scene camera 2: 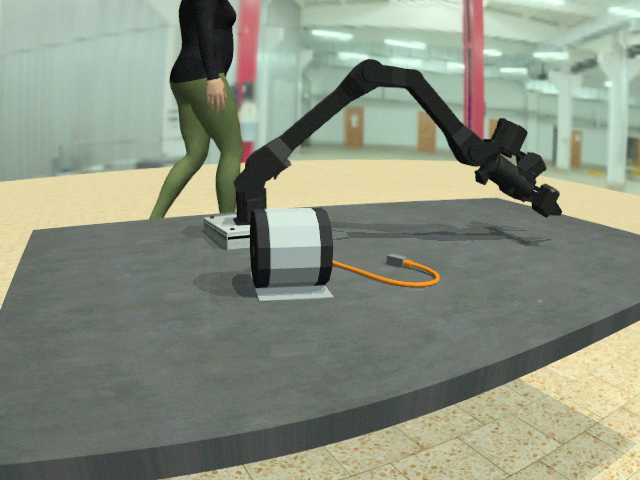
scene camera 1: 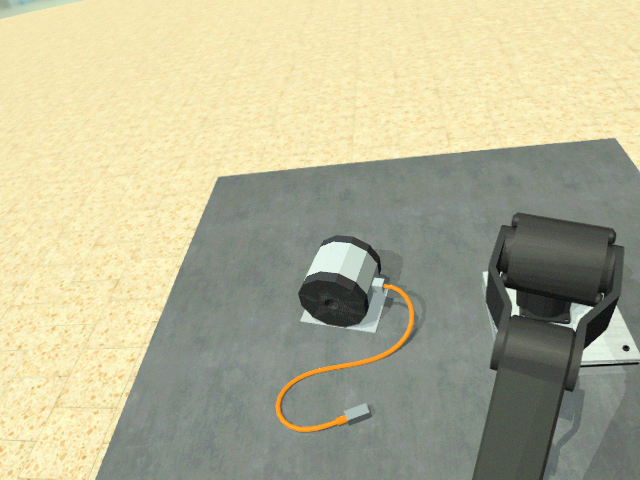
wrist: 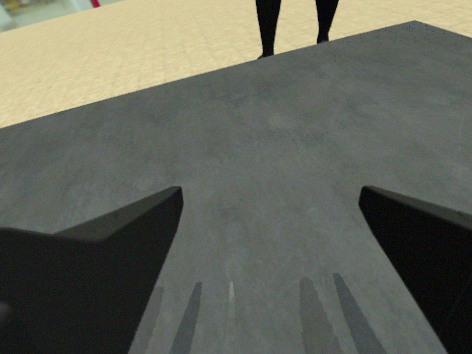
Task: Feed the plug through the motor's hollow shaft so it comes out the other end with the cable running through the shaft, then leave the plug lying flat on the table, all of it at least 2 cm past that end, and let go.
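Frame: origin at the arm's base, x right, y ahead, z up, level; millimetres.
Seen in the pictures: gripper, fingertip midpoint: [wrist: 270, 195]; arm's base, origin of the base link: [scene camera 1: 543, 304].
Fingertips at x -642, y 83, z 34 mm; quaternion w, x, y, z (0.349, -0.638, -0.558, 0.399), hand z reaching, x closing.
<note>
Offsets run from my fingertips to a thing's middle. "spot": to the spot under its first point. Level surfaces: height alone.
The motor {dx +632, dy +200, dz -14 mm} [scene camera 1: 341, 260] [scene camera 2: 295, 248], a pale drum with dark end caps, lies on its side on a thin light base plate {dx +632, dy +203, dz -64 mm} [scene camera 1: 364, 325] [scene camera 2: 294, 294]. A small hole shows in the near end cap in scene camera 1. An orange cable {spot: dx +513, dy +185, dz -59 mm} [scene camera 1: 336, 366] [scene camera 2: 408, 284] leaves a small block at the motor's side and curves in an S over the table. The grey plug {dx +447, dy +140, dz -58 mm} [scene camera 1: 357, 413] [scene camera 2: 395, 259] at its end lies on the table, outside the motor. My gripper [scene camera 2: 554, 206] [wrist: 270, 195] is open and empty, above the table and well away from the plug.
The arm's light mounting plate [scene camera 1: 607, 356] [scene camera 2: 227, 240] stands on the dark table {dz -64 mm} [scene camera 1: 232, 232] [scene camera 2: 155, 361] [wrist: 270, 135]. The arm's links rise from it and reach over the table. A person [scene camera 2: 206, 93] is beyond the table; legs [wrist: 268, 30] show past its edge in the wrist view.
</note>
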